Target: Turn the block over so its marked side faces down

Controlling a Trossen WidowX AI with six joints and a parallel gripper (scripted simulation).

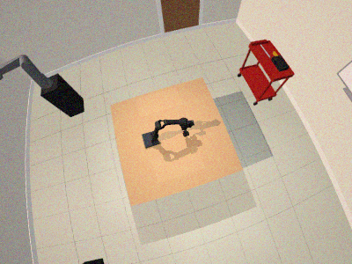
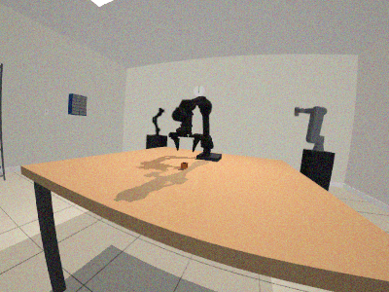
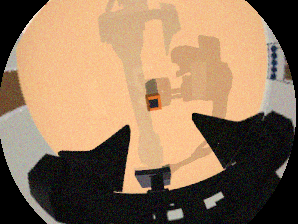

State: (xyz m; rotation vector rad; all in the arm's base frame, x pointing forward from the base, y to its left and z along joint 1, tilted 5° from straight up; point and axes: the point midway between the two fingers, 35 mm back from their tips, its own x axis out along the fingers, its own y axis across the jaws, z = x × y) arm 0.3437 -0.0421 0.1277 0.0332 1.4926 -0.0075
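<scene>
Right now my gripper tip is 70 mm above the block and 10 mm short of it.
</scene>
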